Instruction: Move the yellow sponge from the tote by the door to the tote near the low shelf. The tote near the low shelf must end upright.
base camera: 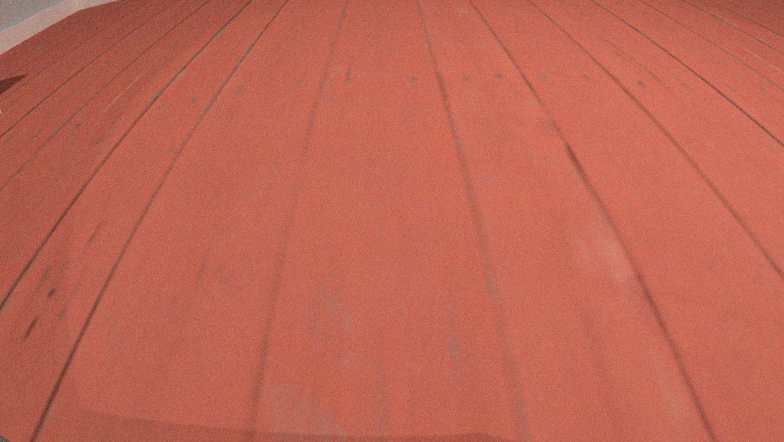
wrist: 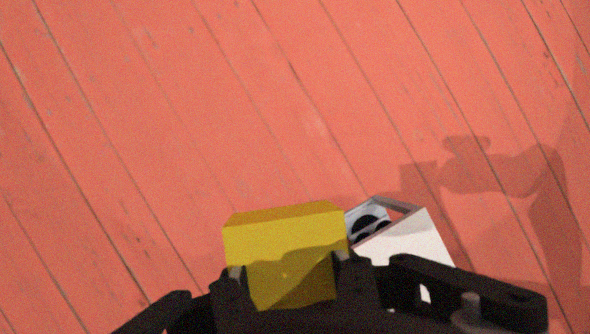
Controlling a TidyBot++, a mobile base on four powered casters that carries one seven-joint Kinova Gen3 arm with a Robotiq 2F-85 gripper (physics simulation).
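Places are measured from the arm's base along level axes (x ahead, y left, z up), in metres.
Pixels of known places: gripper, fingertip midpoint: (wrist: 289,264).
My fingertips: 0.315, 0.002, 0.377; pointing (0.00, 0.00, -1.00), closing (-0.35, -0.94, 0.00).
Behind a point stands the place of what it marks, as x, y, z.
The yellow sponge (wrist: 286,240) {0.334, -0.006, 0.399} is a block between the two black fingers at the bottom of the wrist view. My gripper (wrist: 289,264) {0.315, 0.002, 0.377} is shut on it and holds it above the red plank floor. The gripper does not show in the base camera view. Neither tote shows in the base camera view or the wrist view, and neither does the low shelf.
Red plank floor (base camera: 384,219) {0.497, 0.046, -0.396} (wrist: 200,125) {0.603, 0.123, -0.397} fills most of both views. A pale wall edge (base camera: 38,24) {2.114, 1.976, -0.359} shows at the top left of the base camera view. The white part of the robot's base (wrist: 407,240) {0.110, -0.184, -0.014} shows right of the sponge. Shadows lie on the floor at the right.
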